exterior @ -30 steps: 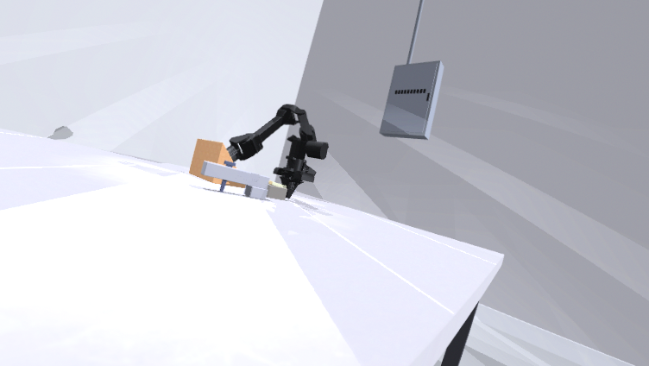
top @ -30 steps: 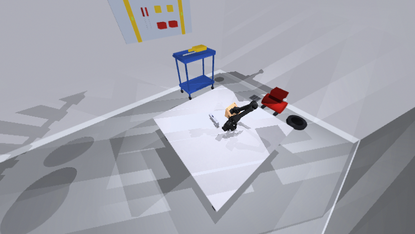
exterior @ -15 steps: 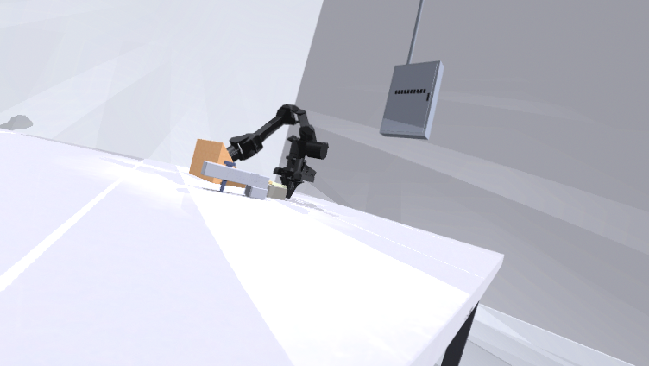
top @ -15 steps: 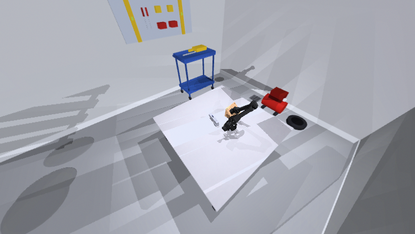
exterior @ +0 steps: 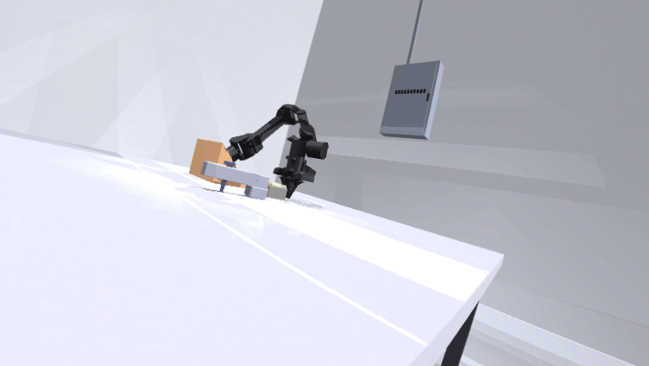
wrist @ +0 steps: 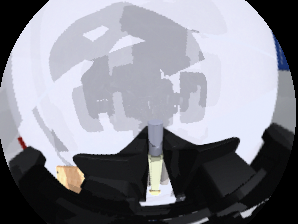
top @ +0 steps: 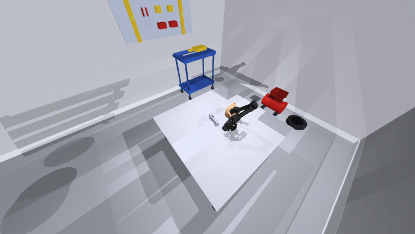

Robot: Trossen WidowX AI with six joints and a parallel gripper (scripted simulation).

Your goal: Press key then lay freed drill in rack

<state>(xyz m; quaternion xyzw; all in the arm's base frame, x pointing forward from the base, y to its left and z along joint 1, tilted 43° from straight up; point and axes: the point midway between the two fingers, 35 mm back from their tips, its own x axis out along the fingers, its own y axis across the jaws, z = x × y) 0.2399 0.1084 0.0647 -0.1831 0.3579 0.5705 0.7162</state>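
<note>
My gripper tip is now 40 mm to the left of the drill, 40 mm below it and 10 mm past it. Round my gripper tip: dark block 50 mm to the right, 20 mm behind, 10 mm above.
</note>
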